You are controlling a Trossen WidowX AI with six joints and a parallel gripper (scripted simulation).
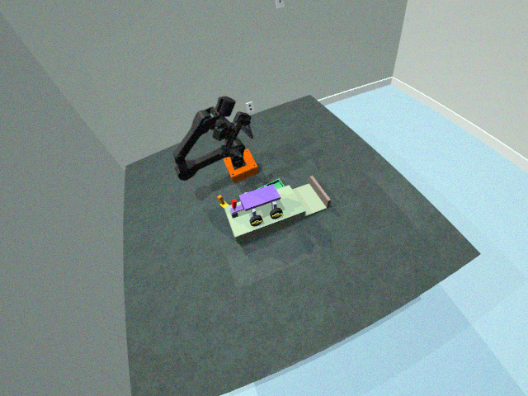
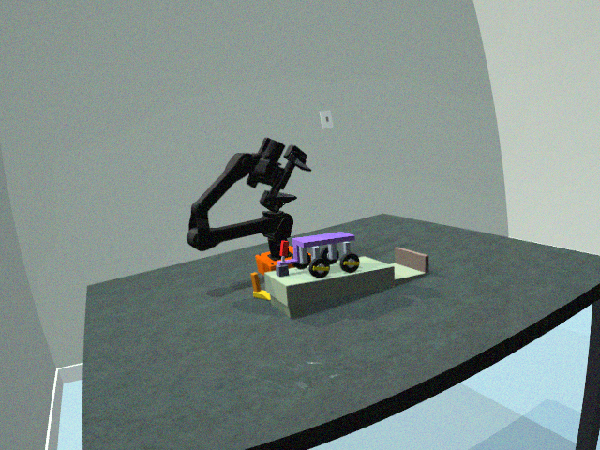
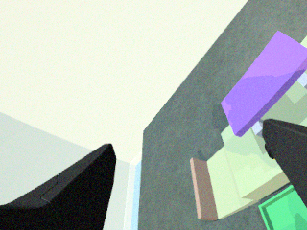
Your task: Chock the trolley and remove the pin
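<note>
The yellow chock lies 160 mm to the right of my gripper tip and 250 mm below it. Round my gripper tip: purple trolley 130 mm ahead, 30 mm to the right, 170 mm below; then red-headed stop pin 120 mm ahead, 120 mm to the right, 150 mm below; then pale green ramp 130 mm ahead, 20 mm to the right, 230 mm below.
</note>
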